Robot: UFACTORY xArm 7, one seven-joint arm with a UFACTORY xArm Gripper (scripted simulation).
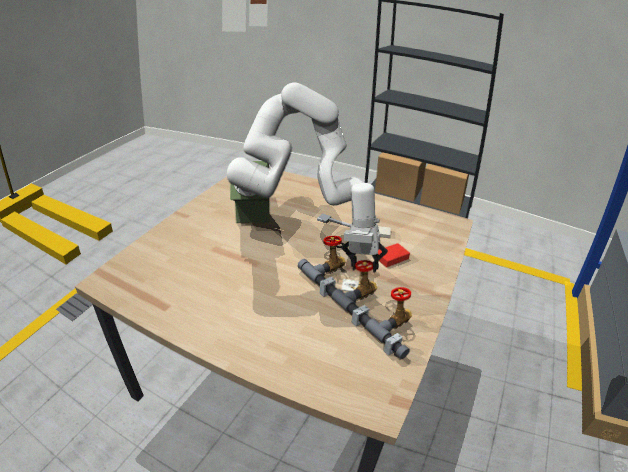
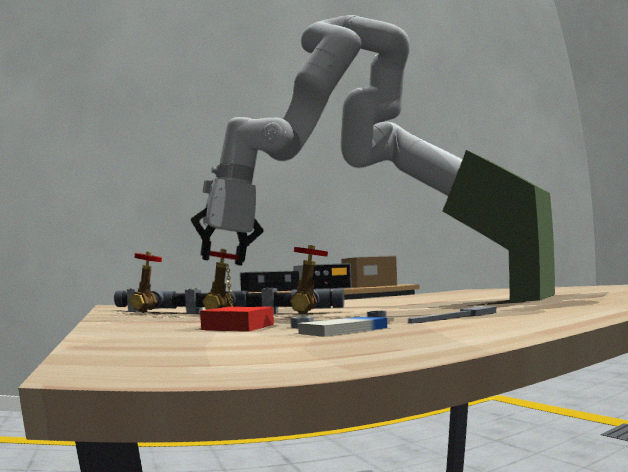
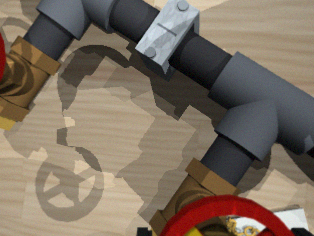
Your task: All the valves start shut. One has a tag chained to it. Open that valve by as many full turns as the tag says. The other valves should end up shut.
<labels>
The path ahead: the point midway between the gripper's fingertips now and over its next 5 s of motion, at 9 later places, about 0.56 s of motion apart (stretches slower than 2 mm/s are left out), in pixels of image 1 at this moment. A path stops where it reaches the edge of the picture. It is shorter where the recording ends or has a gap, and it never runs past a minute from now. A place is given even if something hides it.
The gripper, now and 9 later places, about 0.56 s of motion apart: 364, 269; 364, 267; 364, 268; 364, 269; 364, 268; 364, 269; 364, 268; 364, 267; 365, 260; 364, 253
</labels>
